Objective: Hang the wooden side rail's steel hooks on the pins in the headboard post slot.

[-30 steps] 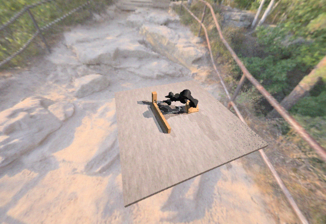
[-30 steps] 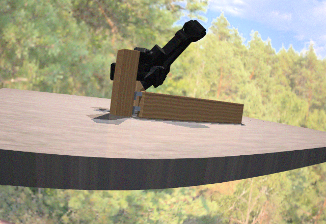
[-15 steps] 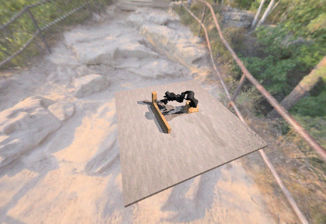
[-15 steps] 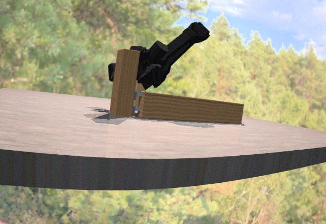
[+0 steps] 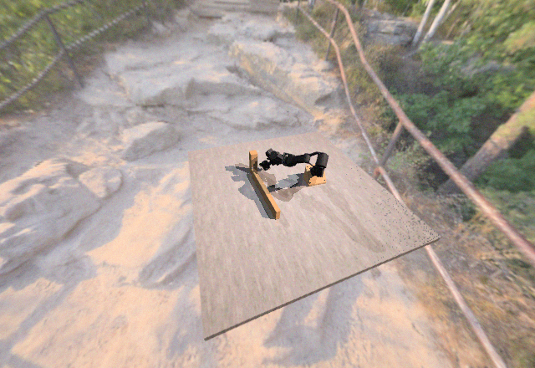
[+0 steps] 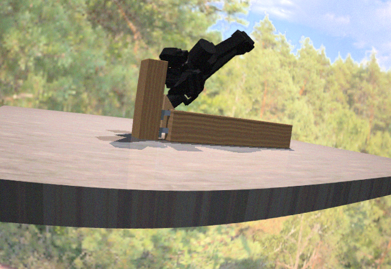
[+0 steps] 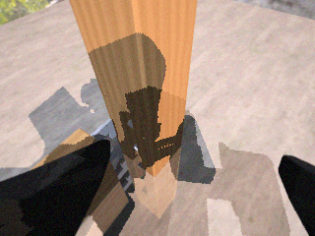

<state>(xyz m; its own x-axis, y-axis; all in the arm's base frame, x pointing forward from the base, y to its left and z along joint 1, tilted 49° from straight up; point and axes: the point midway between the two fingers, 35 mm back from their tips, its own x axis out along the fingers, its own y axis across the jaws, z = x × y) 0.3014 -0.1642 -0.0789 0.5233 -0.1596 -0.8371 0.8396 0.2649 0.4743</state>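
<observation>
My gripper tip is now 60 mm short of the headboard post, 30 mm to the left of it and 30 mm above it.
</observation>
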